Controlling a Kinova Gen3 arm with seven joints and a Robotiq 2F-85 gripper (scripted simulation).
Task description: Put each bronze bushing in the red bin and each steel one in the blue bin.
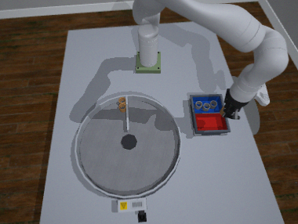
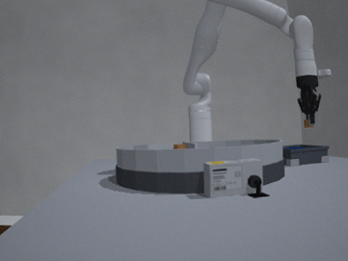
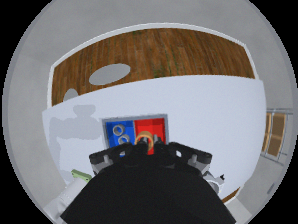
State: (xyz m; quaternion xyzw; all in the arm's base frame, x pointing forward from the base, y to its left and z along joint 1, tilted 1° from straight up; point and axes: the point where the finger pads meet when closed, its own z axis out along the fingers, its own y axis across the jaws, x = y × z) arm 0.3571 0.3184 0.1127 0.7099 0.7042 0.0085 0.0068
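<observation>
Now: hand 4 cm past the bin, 4 cm to the left of it and 11 cm above it. The rest, counted from my hand: round grey turntable 11 cm ahead, 38 cm to the right, 8 cm below.
</observation>
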